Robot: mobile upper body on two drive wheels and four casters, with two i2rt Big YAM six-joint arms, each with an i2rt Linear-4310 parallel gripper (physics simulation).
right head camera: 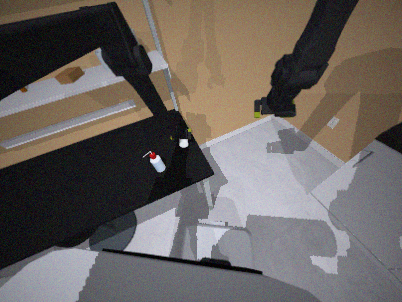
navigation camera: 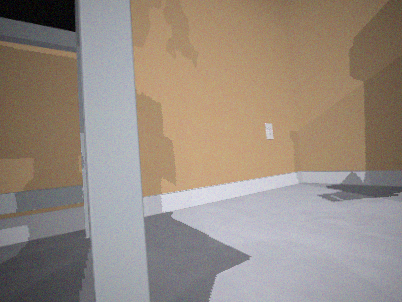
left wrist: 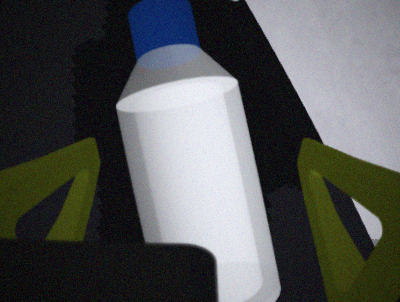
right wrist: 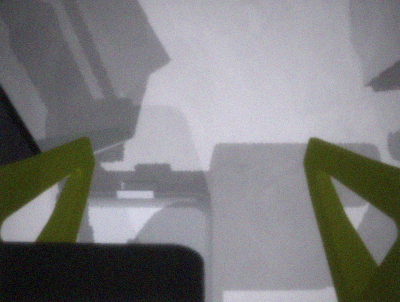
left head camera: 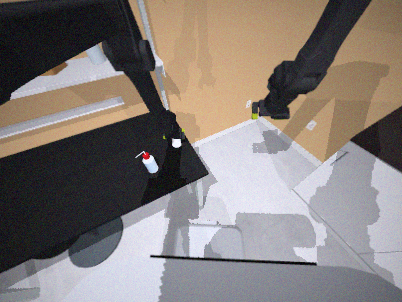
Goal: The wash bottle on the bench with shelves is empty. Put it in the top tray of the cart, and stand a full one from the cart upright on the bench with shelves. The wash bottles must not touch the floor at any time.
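Frame: origin at the left arm's base, x right, y down, z ahead, level; metres.
Where they show: left gripper, between the fingertips: [right head camera: 183, 135] [left wrist: 198, 150] [left head camera: 176, 135]; right gripper, between the fingertips: [right head camera: 267, 116] [right wrist: 199, 149] [left head camera: 262, 118].
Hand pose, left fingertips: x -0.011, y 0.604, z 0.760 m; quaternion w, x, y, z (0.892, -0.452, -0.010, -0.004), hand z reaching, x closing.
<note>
After its pixels a point has its place.
A white wash bottle with a blue cap [left head camera: 176, 143] @(x 0.001, y 0.605, z 0.689 m) [right head camera: 183, 143] @(x 0.001, y 0.604, z 0.689 m) [left wrist: 195, 185] @(x -0.012, y 0.588, z 0.746 m) is on the black bench top [left head camera: 75, 165] @(x -0.630, y 0.648, z 0.530 m) [right head camera: 75, 185] @(x -0.651, y 0.648, z 0.369 m), near its right end. My left gripper [left head camera: 175, 134] @(x -0.011, y 0.604, z 0.760 m) [right head camera: 180, 134] @(x -0.011, y 0.604, z 0.760 m) [left wrist: 198, 150] @(x -0.011, y 0.604, z 0.760 m) is open around it, with a gap on each side in the left wrist view. The head views show its white lower part; the gripper hides the rest. A white wash bottle with a red cap and bent spout [left head camera: 150, 164] @(x -0.107, y 0.560, z 0.493 m) [right head camera: 157, 164] @(x -0.107, y 0.565, z 0.493 m) stands left of it. My right gripper [left head camera: 270, 112] [right head camera: 274, 111] [right wrist: 199, 149] @(x 0.449, y 0.324, z 0.598 m) is open and empty, off the bench. The cart cannot be made out.
The upper shelf [left head camera: 90, 76] [right head camera: 40, 95] holds a brown block [right head camera: 69, 75] @(x -0.515, y 0.157, z 0.752 m) and a pale cylinder [left head camera: 95, 54] @(x -0.360, y 0.150, z 0.871 m), partly behind my left arm. A dark round stool seat [left head camera: 97, 245] [right head camera: 117, 232] is by the bench's front edge. A pale upright post [navigation camera: 112, 150] @(x 0.155, y 1.166, z 0.501 m) is close in the navigation view.
</note>
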